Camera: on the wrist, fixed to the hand. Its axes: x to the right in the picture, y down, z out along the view.
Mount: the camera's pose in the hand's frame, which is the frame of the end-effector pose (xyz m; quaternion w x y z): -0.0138 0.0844 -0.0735 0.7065 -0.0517 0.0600 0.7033
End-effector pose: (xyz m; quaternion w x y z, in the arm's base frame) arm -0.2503 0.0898 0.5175 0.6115 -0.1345 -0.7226 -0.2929
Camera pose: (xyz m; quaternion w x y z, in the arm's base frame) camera -0.1415 0.1157 0.5320 0.6744 -0.6173 -0.3641 0.1777
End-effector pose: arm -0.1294 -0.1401 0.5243 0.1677 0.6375 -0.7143 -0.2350
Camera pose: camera -0.1582 -0.1289 0.6328 0.3596 -0.0465 -0.9308 -0.0468
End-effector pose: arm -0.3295 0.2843 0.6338 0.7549 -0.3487 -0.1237 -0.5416
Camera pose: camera -0.2725 0.2602 0.5395 0.9036 -0.3399 0.2311 0.1210
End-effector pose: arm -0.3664 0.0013 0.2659 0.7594 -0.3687 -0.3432 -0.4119
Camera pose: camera -0.2821 -0.0227 0.1949 0.8277 -0.5164 0.0837 0.2032
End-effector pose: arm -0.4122 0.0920 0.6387 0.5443 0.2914 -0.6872 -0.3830
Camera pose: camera -0.3361 0.1332 0.7110 0.7102 -0.2826 -0.6379 0.0942
